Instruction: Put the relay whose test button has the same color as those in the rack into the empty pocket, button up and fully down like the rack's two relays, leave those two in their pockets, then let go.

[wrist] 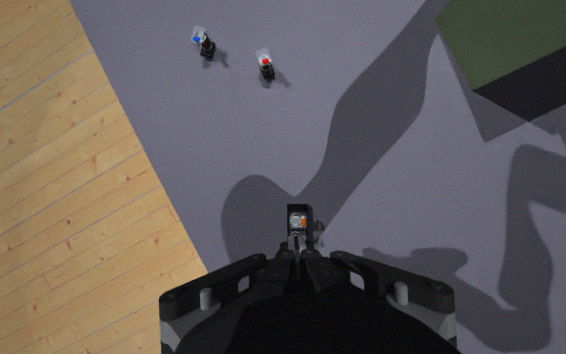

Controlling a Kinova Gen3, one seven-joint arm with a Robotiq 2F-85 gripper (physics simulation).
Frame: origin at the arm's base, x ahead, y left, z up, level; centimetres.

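Seen in the pictures: gripper, between the fingertips: [296, 246].
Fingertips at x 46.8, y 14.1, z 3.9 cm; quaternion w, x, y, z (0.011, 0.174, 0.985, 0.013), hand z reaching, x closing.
Observation:
Pixels of each thing's top centre, then the offset from my fingertips to it. Level surfaces: height alone.
- clear-cased relay with an orange button, centre of its top: [298, 222] dx -0.2, dy +0.9, dz -11.7 cm
- relay with a blue button, centre of its top: [197, 34] dx +3.0, dy -33.5, dz -12.2 cm
- relay with a red button, centre of its top: [263, 56] dx -5.4, dy -25.4, dz -12.2 cm
- grey mat, height of its surface: dz -16.6 cm
A small black rack [289, 216] is just beyond my fingertips, low in the middle of the wrist view. A clear-cased relay with an orange button [303, 221] sits in it. The recess at the rack's far end looks dark and empty. Part of another clear top shows at the near end; the fingertips hide the rest, so its button colour cannot be seen. A relay with a blue button [205, 43] and a relay with a red button [266, 64] are apart from each other at the upper left, outside the rack. My gripper [296, 246] is shut and empty, above the rack's near end.
A large dark green block [505, 42] stands at the upper right. A grey mat [165, 110] lies under the rack and the loose relays, and its edge borders a light wooden surface [75, 190] on the left. Shadows of the arm fall across the mat.

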